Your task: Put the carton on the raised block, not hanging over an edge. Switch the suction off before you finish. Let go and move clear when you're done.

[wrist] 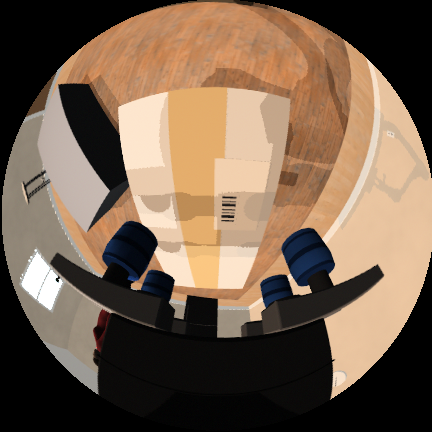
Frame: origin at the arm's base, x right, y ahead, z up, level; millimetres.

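Where they show: hand, its tool point: (218, 267).
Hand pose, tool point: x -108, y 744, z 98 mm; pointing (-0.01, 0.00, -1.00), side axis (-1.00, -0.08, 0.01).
Each offset is from my tool point to the top centre of the thing. Level surfaces: height alone.
The carton @(dx +22, dy +7, dz -46 mm) (196, 145) is cream with a wide tan stripe and a barcode label. It lies flat on the wooden table top in the middle of the wrist view, its long side running up the view. The raised block @(dx +366, dy -116, dz -78 mm) (72, 157), with a light grey top and black sides, stands to the left of the carton, apart from it or very close; the gap near its lower corner is hard to judge. My gripper (218, 257), with four blue suction cups, is above the lower part of the carton. Its shadow falls across the carton, and the cups hold nothing.
The wooden table top @(dz -198 mm) (200, 45) carries arm shadows at the top and right. A pale surface with shadows lies beyond its right edge. A small dark-framed stand (35, 186) and a bright window (41, 280) show at the left, and something red (101, 330) at the lower left.
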